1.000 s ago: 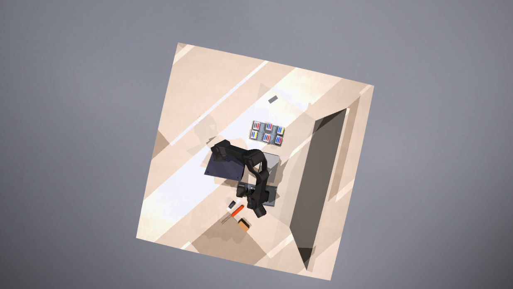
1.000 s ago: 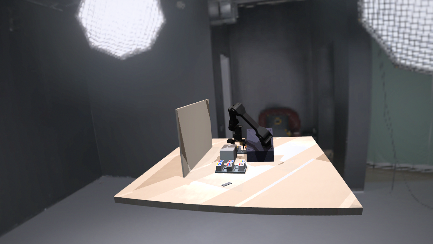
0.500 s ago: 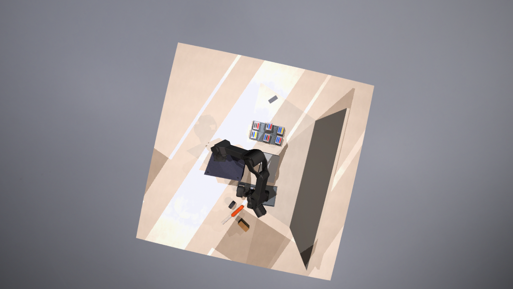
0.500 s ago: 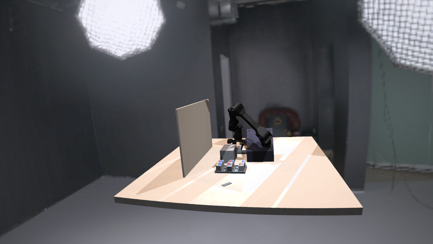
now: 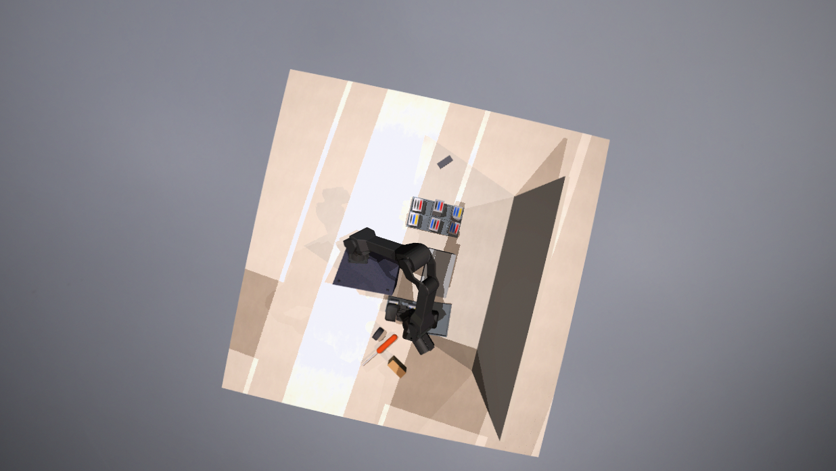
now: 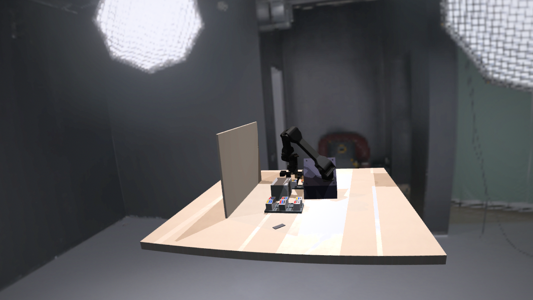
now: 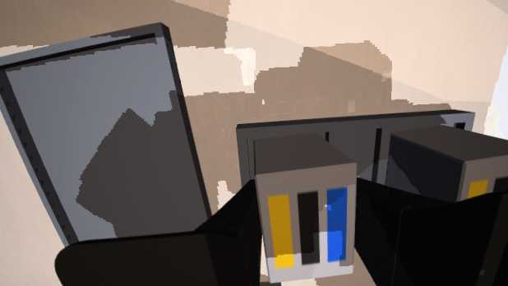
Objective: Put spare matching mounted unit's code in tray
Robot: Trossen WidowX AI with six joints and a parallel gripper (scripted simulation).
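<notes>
My gripper tip is now 4 cm past the dark holder, 1 cm to the right of it and 1 cm above it. Also, from my gripper tip: brown block (22 cm to the right, 4 cm behind, 1 cm above); then grey mounted unit (17 cm to the left, 8 cm ahead, 3 cm above); then flat grey tray (10 cm ahead, 3 cm to the right, 1 cm below).
</notes>
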